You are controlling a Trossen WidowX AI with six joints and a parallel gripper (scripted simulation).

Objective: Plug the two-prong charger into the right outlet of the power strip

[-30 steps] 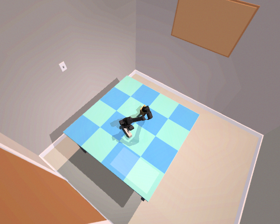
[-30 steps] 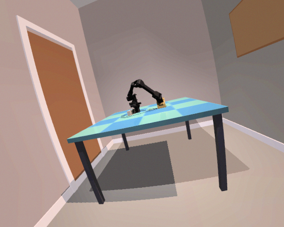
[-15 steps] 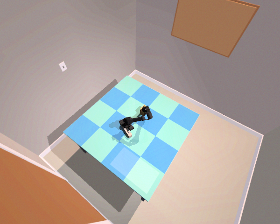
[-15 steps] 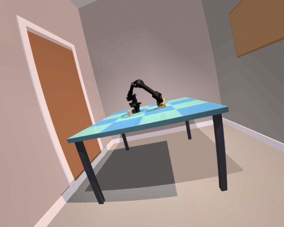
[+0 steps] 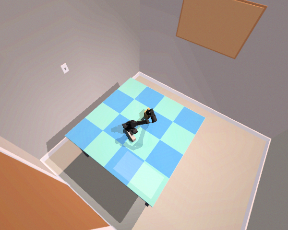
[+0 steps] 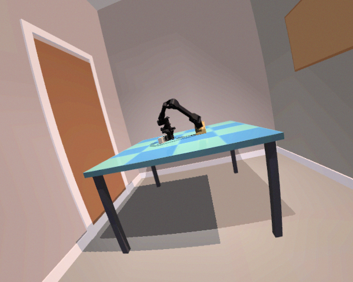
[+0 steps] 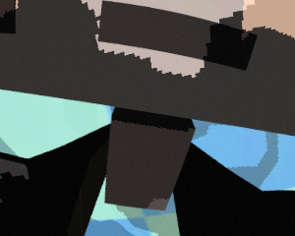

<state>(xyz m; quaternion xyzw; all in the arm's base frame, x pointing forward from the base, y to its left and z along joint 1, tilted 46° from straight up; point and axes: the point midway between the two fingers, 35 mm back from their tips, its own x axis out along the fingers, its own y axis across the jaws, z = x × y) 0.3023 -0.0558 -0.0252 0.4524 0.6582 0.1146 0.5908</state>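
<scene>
Right now my gripper tip is 20 mm short of the two-prong charger, 10 mm to the left of it and 10 mm below it.
</scene>
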